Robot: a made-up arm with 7 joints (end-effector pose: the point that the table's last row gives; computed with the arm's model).
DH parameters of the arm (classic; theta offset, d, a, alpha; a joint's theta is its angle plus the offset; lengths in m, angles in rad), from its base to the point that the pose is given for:
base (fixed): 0 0 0 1.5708
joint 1: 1.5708 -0.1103 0 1.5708
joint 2: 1.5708 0 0 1.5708
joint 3: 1.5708 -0.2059 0 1.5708
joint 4: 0 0 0 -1.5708
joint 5: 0 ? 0 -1.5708
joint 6: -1.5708 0 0 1.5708
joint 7: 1.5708 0 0 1.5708
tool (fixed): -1.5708 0 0 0
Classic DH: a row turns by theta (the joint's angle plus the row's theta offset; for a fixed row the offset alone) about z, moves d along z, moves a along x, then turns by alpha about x.
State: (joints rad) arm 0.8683 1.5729 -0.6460 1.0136 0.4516 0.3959 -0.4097
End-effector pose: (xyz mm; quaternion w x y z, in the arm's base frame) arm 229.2 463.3 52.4 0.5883 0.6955 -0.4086 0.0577
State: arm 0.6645 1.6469 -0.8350 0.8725 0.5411 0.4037 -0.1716
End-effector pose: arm 191.2 505.5 -12.7 0.7309 0.6419 -0.2310 -0.0221
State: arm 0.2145 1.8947 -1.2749 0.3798 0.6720 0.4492 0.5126
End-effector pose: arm 17.8 581.2 59.4 0.8097 0.5292 0.2503 0.0407
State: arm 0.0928 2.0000 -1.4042 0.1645 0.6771 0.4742 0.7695
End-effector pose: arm -7.2 565.2 158.9 0.7563 0.5343 0.3532 0.1335
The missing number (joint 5, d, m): -0.2776
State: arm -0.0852 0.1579 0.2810 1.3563 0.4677 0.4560 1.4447
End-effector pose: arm 238.4 226.3 -271.1 0.6258 -0.6106 -0.4729 -0.1097
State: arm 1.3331 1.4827 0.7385 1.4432 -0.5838 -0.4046 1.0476
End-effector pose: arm -110.9 366.9 236.4 0.3045 0.8149 -0.4627 -0.1706
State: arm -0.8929 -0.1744 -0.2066 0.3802 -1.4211 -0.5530 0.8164
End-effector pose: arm -289.6 9.0 -362.6 0.4811 -0.6712 0.1301 -0.5488
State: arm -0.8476 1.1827 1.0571 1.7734 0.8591 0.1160 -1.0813
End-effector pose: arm 210.2 338.8 7.3 0.4378 0.5525 -0.6519 0.2795
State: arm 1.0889 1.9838 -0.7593 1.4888 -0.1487 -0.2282 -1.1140
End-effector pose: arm 166.3 396.2 139.5 0.0567 -0.7904 0.5797 0.1899
